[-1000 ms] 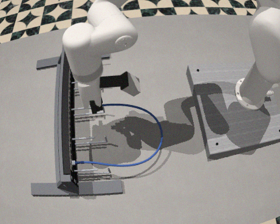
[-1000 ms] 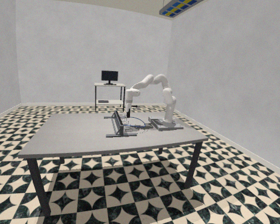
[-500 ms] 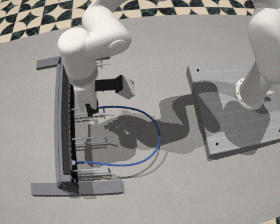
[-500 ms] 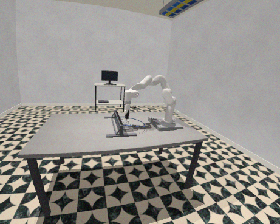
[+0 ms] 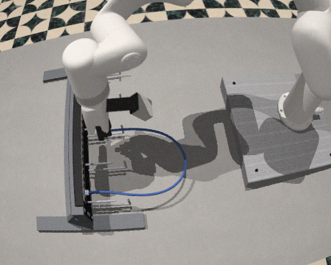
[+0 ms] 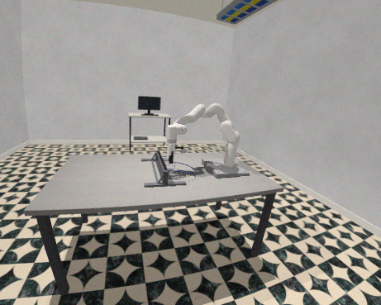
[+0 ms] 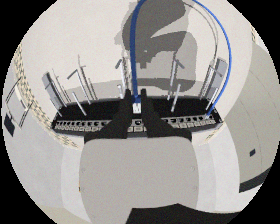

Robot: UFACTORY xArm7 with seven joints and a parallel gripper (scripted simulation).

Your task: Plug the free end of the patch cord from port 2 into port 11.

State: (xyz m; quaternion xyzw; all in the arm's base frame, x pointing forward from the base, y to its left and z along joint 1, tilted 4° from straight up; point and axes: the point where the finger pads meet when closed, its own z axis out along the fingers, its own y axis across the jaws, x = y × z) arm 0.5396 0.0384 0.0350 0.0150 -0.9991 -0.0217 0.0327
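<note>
Now: hand 2 cm short of the free-end plug and 1 cm above it.
</note>
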